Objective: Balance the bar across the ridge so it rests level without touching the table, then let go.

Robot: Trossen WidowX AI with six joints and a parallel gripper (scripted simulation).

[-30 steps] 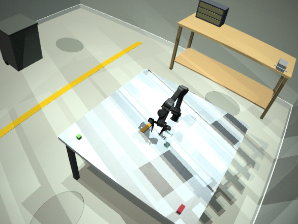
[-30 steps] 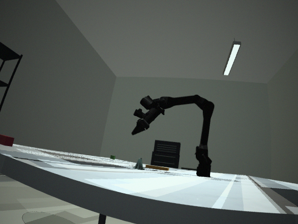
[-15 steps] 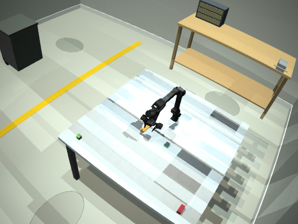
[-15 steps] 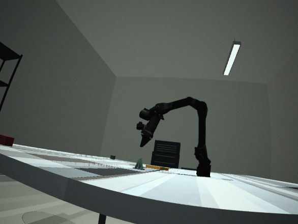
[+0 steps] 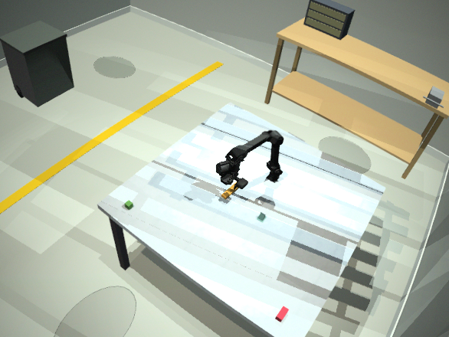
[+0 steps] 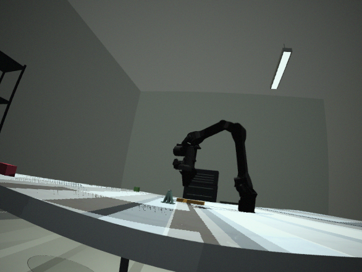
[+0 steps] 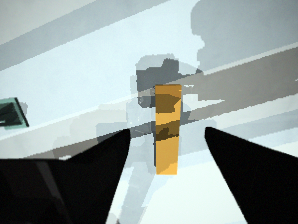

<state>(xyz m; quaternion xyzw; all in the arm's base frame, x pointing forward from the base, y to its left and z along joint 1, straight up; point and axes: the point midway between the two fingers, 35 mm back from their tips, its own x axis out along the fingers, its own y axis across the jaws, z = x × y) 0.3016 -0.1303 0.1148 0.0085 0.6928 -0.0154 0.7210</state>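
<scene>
The orange bar is 40 mm behind my gripper tip and 70 mm below it. Round my gripper tip: green cube: 440 mm ahead, 370 mm to the right, 60 mm below; red block: 440 mm ahead, 630 mm to the left, 60 mm below.
</scene>
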